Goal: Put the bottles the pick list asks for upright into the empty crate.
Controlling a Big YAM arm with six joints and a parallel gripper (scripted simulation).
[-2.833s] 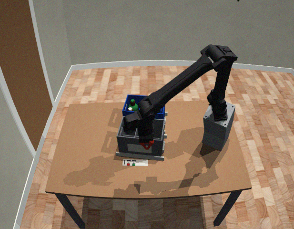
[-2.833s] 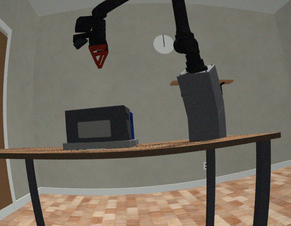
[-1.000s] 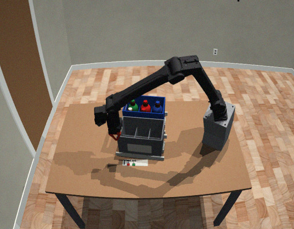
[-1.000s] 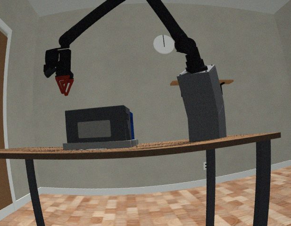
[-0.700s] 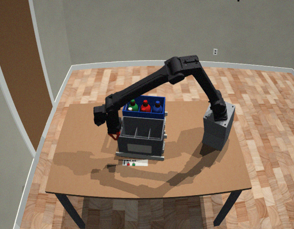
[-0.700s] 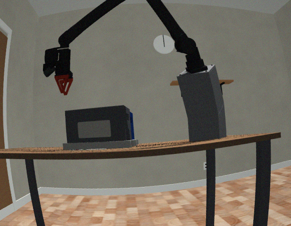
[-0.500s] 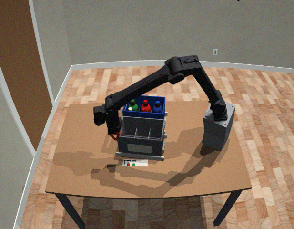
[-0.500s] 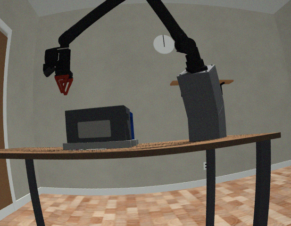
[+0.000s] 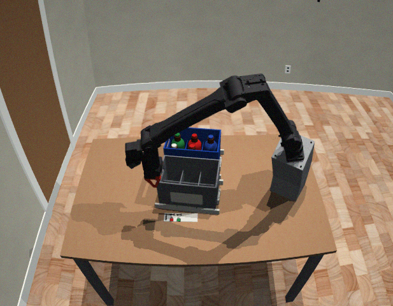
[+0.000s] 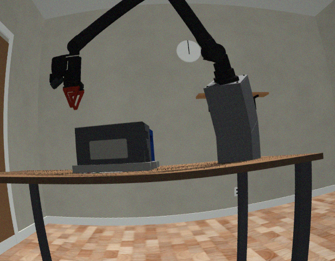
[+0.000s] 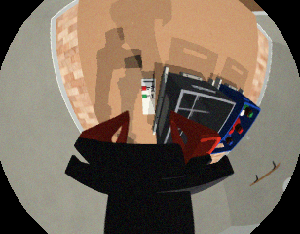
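Now: the red-labelled bottle 340 mm to the right of my hand, 160 mm below it and 120 mm behind it. From my hand the other things lie so: pick list (250 mm below, 90 mm behind); grey crate (160 mm below, 150 mm to the right, 120 mm behind); green-labelled bottle (430 mm to the right, 160 mm below, 30 mm behind).
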